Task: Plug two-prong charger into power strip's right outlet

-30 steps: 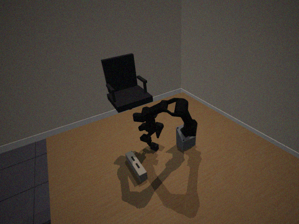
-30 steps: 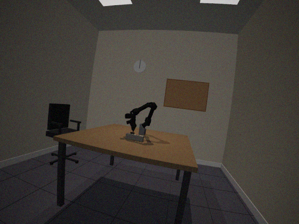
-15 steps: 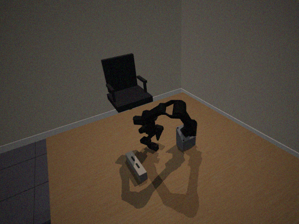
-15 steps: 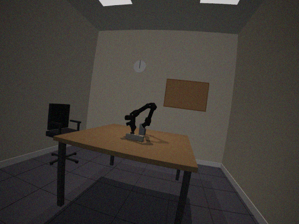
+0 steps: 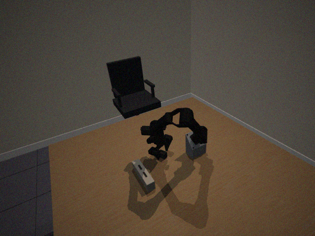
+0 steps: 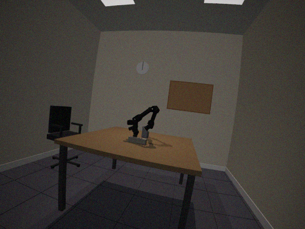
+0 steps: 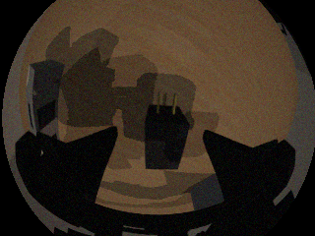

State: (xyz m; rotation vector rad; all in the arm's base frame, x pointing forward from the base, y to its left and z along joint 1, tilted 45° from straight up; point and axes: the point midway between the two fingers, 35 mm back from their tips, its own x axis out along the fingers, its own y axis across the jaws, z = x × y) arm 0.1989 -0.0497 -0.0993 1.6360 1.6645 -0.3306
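My gripper tip is 20 mm to the left of the two-prong charger and 10 mm below it.
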